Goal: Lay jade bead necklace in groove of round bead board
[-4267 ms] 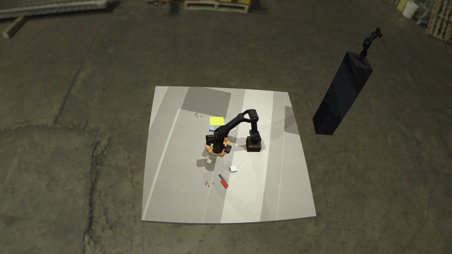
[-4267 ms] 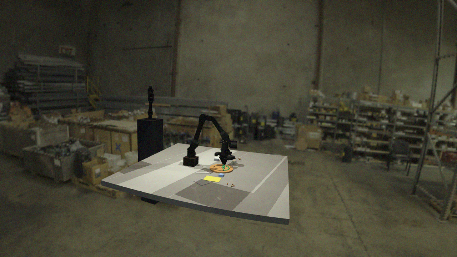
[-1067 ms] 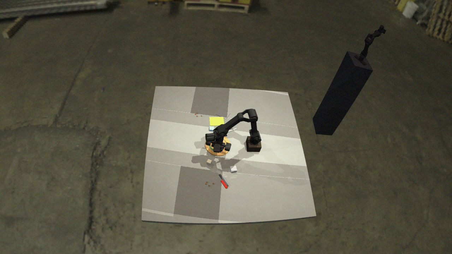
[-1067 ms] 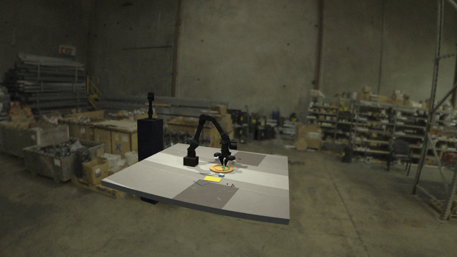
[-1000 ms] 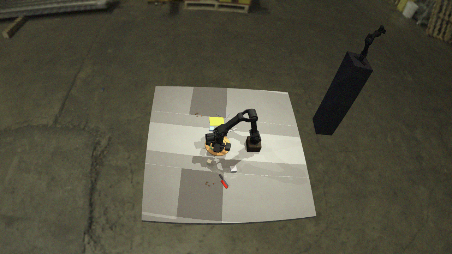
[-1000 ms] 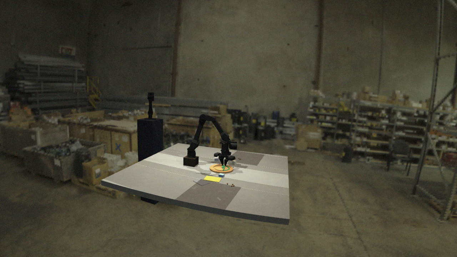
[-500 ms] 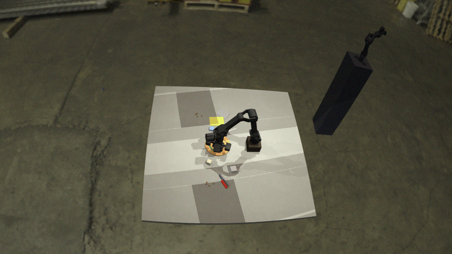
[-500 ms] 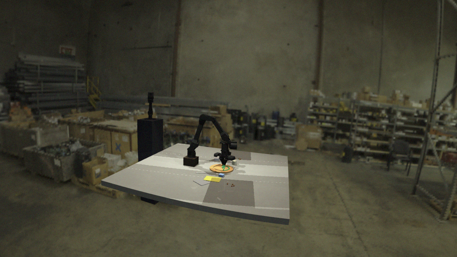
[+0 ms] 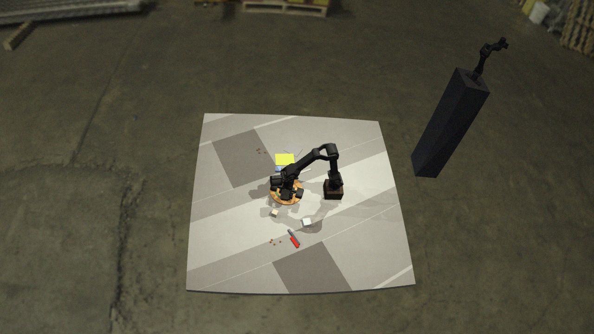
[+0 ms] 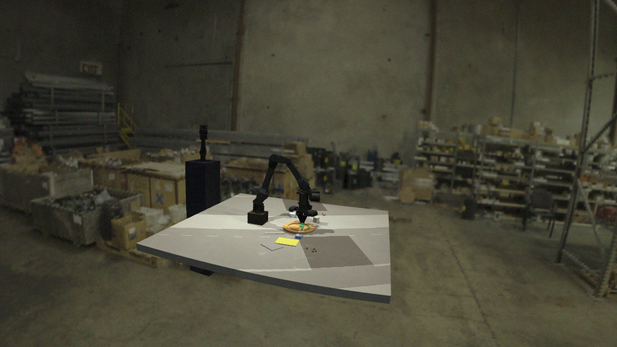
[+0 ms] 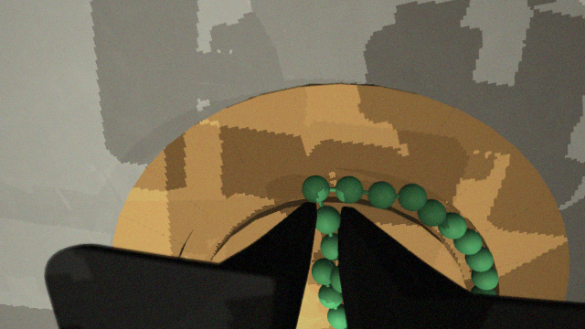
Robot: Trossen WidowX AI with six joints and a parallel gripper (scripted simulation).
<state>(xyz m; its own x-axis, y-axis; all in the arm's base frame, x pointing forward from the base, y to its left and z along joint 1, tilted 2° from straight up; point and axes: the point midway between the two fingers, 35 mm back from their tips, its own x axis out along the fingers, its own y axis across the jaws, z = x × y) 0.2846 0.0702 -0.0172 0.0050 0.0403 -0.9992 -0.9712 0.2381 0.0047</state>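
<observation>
Now: the blue block 5 cm ahead of my gripper tip, 21 cm to the right of it and 1 cm below it. The rest, counted from my gripper tip: red-handled tool (6 cm behind, 27 cm to the left, 1 cm below); white strip (10 cm behind, 21 cm to the right, 1 cm below); cream cube (6 cm ahead, 12 cm to the left).
</observation>
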